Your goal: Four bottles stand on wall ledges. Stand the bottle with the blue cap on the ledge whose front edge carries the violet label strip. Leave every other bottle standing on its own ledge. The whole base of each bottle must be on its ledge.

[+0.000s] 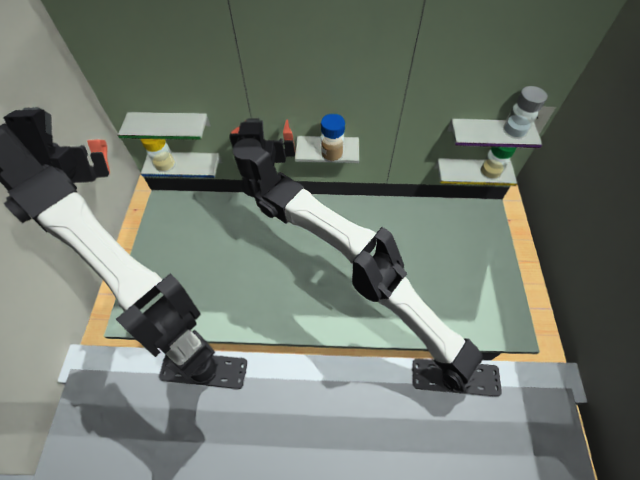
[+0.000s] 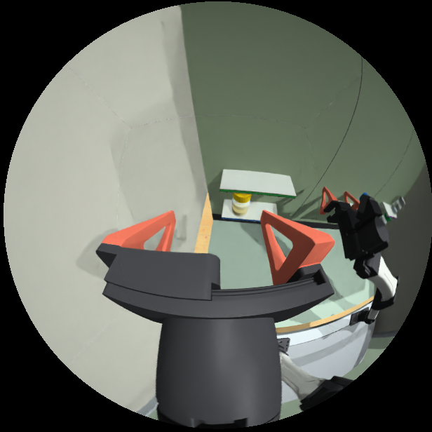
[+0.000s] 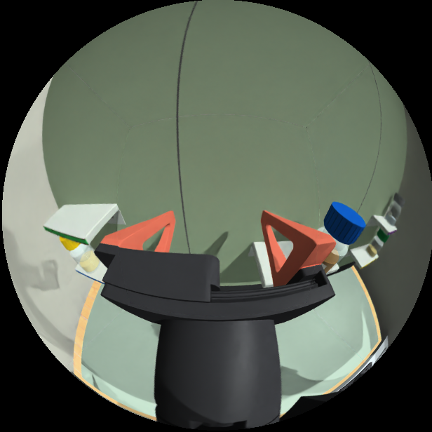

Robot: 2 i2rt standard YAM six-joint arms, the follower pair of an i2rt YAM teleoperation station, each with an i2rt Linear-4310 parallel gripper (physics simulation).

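Pixels of known places: left gripper, between the fingertips: [image 1: 80, 144]; right gripper, between the fingertips: [image 1: 267, 121]; left arm's base, origin of its link: [image 1: 204, 370]; right arm's base, origin of its link: [image 1: 455, 377].
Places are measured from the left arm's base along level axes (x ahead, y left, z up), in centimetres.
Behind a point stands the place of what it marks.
The blue-capped bottle [image 1: 332, 136] {x 47.6, y -26.2, z 30.8 cm} [image 3: 344, 223] stands upright on the middle ledge [image 1: 308, 149] {x 51.4, y -20.0, z 22.2 cm}. The ledge with the violet strip [image 1: 478, 132] {x 53.7, y -60.3, z 29.2 cm} is the upper one at the right, and the grey-capped bottle [image 1: 526, 111] {x 52.9, y -68.2, z 36.8 cm} stands at its right end. The green-capped bottle [image 1: 497, 159] {x 52.4, y -67.2, z 22.1 cm} stands on the yellow-strip ledge [image 1: 454, 171] {x 53.7, y -58.6, z 15.1 cm} below. The yellow-capped bottle [image 1: 159, 153] {x 47.3, y 17.8, z 21.8 cm} [image 2: 241, 204] stands on the blue-strip ledge [image 1: 193, 165] {x 49.7, y 11.4, z 15.2 cm}. My right gripper [image 1: 263, 136] [image 3: 217, 215] is open and empty, left of the blue-capped bottle. My left gripper [image 2: 217, 215] is open and empty near the left wall.
The green-strip ledge [image 1: 164, 125] {x 49.7, y 14.6, z 29.2 cm} [image 2: 257, 182] is above the yellow-capped bottle and bears no bottle. The right forearm [image 1: 330, 223] {x 22.3, y -27.7, z 33.1 cm} reaches over the green table mat [image 1: 439, 237] {x 43.7, y -58.3, z -2.2 cm}. Side walls [image 1: 31, 289] {x 8.8, y 35.1, z 19.4 cm} [image 1: 594, 232] {x 33.7, y -87.1, z 20.4 cm} bound the space at the left and right.
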